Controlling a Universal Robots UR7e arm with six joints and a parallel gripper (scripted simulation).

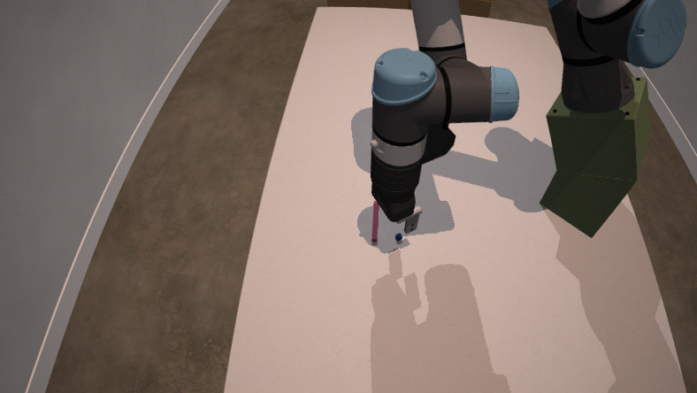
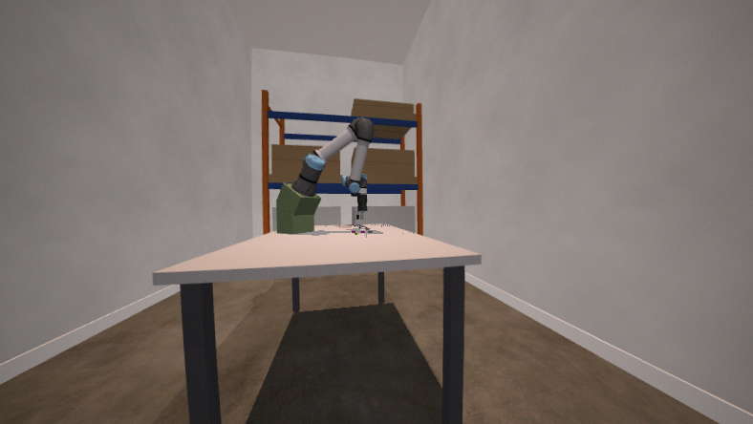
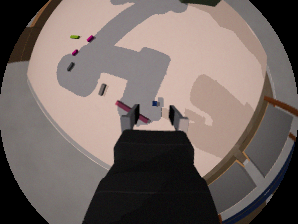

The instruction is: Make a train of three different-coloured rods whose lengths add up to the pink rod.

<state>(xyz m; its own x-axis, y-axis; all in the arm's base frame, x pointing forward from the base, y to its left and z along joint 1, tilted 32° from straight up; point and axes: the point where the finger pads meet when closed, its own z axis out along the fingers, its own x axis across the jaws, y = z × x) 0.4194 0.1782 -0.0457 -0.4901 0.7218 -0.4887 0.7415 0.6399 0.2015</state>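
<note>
My hand is 80 mm above the blue rod. The rest, counted from my hand: lime rod (50 mm behind, 340 mm to the right, 80 mm below); pink rod (50 mm ahead, 30 mm to the right, 80 mm below); magenta rod (60 mm behind, 260 mm to the right, 80 mm below).
</note>
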